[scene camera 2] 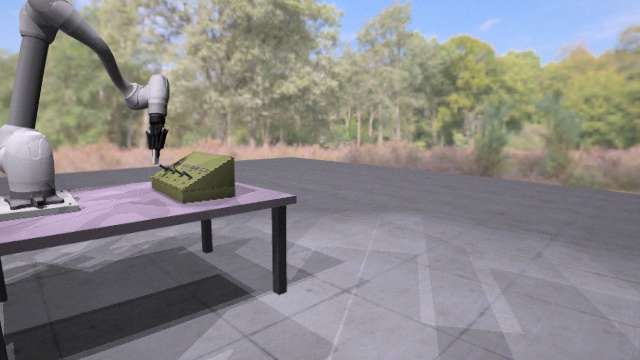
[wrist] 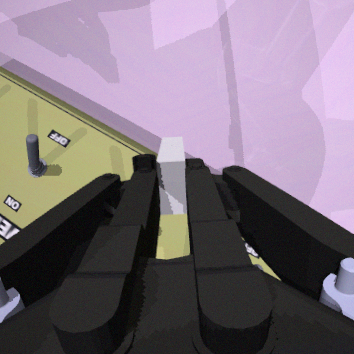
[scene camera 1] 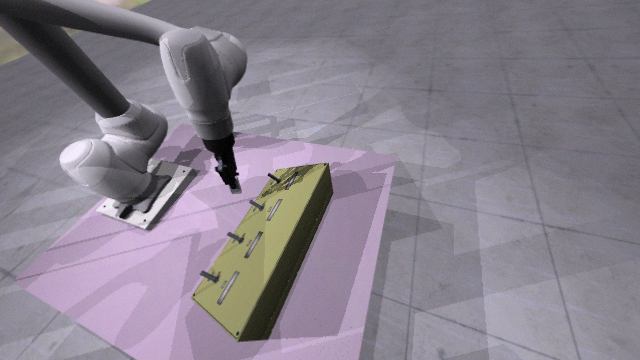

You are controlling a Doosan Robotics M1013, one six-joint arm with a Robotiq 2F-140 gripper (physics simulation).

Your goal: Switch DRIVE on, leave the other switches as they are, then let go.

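Places are measured from the arm's base along level axes (x ahead, y left, z up), in metres.
Pixels of known places: gripper, fingertip midpoint: (scene camera 2: 155, 163) (wrist: 173, 155) (scene camera 1: 236, 192); arm's base, link origin: (scene camera 2: 34, 201) (scene camera 1: 144, 192).
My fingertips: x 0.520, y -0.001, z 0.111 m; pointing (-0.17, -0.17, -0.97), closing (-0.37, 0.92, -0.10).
Observation:
Ahead of a thing's pixels: the offset from my fingertips to its middle. Level surfaces: height alone.
A yellow-green sloped switch box {dz -0.080, dx +0.144, dy -0.095 m} (scene camera 1: 287, 225) (scene camera 2: 217, 162) (wrist: 80, 172) has several dark levers in a row. The DRIVE lever {dz -0.032, dx +0.066, dy -0.020 m} (scene camera 1: 256, 204), second from the far end in the first scene view, leans to the low edge, its OFF side. It is hidden behind the fingers in the wrist view. The VENT lever {dz -0.032, dx +0.044, dy -0.138 m} (scene camera 1: 235, 237) (wrist: 33, 150), the BRAKE lever {dz -0.032, dx +0.023, dy -0.256 m} (scene camera 1: 209, 276) and the far PUMP lever {dz -0.032, dx +0.087, dy +0.098 m} (scene camera 1: 274, 177) lean the same way. My gripper (scene camera 1: 236, 190) (scene camera 2: 156, 162) (wrist: 173, 155) is shut and empty, pads together, above the low edge near the DRIVE lever, apart from it.
The box stands on a pink table {dz -0.145 m} (scene camera 1: 352, 240) (scene camera 2: 270, 196) (wrist: 270, 75). The arm's base plate (scene camera 1: 170, 200) (scene camera 2: 70, 200) is bolted on the same table, on the low-edge side of the box. The neighbouring levers stick up on both sides of the DRIVE lever.

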